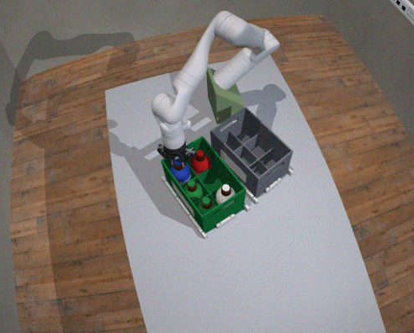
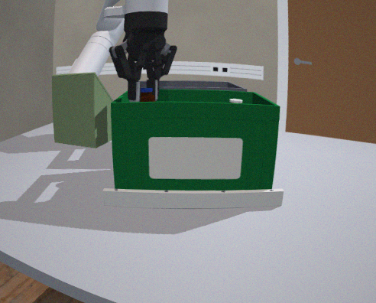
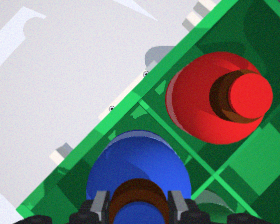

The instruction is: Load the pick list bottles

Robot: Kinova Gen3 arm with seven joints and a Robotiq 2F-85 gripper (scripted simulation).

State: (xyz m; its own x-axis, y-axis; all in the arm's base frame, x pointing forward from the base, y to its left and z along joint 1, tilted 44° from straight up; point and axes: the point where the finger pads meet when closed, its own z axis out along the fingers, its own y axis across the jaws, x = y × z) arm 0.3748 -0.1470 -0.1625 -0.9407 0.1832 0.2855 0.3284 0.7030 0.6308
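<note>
Right now the blue-label bottle is 70 mm below my hand. From my hand the other things lie so: green crate: 60 mm ahead, 80 mm to the left, 100 mm below; then white-label bottle: 120 mm ahead, 150 mm to the left, 100 mm below; then red-label bottle: 40 mm behind, 80 mm to the left, 100 mm below.
</note>
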